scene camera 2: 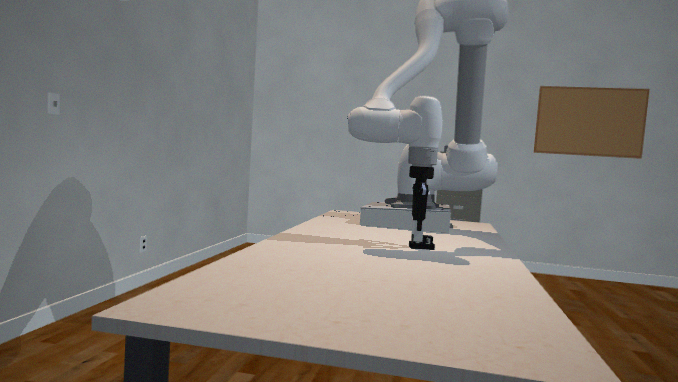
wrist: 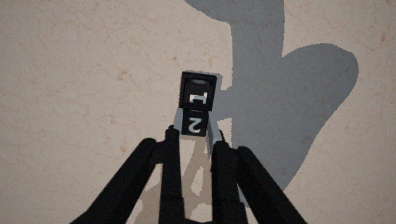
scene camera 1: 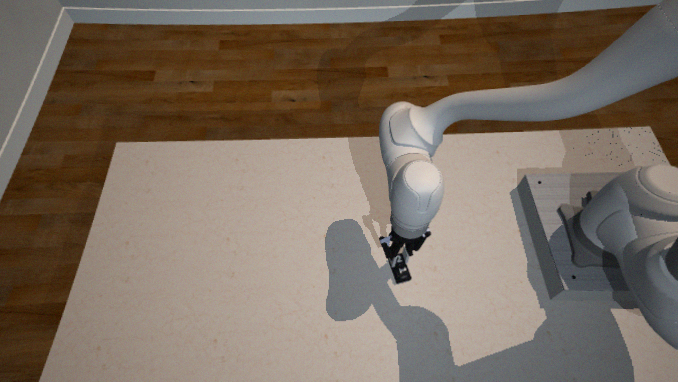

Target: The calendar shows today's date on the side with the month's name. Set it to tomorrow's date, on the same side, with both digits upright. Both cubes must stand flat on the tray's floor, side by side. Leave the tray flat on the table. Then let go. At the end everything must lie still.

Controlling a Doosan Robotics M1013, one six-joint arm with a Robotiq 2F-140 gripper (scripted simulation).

Labels:
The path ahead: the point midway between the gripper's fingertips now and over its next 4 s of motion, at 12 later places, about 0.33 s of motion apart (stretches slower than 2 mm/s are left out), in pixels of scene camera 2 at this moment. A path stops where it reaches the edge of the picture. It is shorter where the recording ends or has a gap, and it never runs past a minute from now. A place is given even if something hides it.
My gripper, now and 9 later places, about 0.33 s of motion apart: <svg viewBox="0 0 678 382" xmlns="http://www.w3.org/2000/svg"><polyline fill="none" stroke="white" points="416,240 416,240 416,236 417,225 417,215 417,210 417,206 418,201 418,192 419,189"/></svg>

